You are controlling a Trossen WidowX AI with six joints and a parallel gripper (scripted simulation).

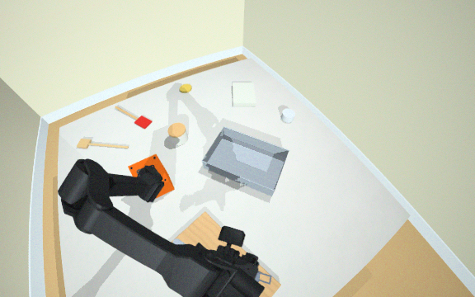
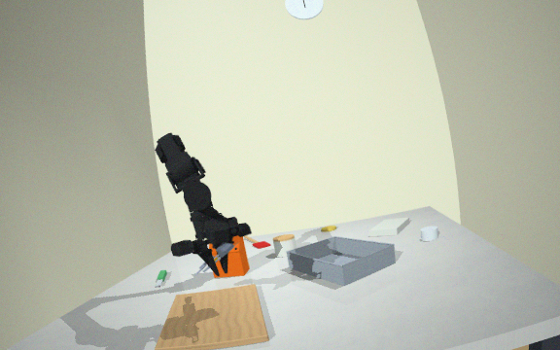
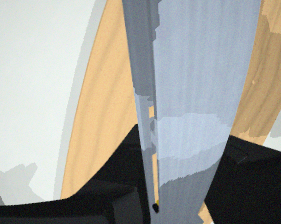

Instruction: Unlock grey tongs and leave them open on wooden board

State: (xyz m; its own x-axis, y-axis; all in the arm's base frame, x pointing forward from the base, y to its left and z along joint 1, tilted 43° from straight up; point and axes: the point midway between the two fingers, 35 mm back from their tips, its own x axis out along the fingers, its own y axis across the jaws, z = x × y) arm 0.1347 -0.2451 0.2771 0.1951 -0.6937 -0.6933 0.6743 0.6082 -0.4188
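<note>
Now: the wooden board 50 mm behind my gripper tip and 110 mm below it. Round my gripper tip: red spatula: 180 mm behind, 820 mm to the left, 110 mm below; grey roasting tin: 230 mm ahead, 330 mm to the left, 80 mm below; white block: 420 mm ahead, 720 mm to the left, 100 mm below.
</note>
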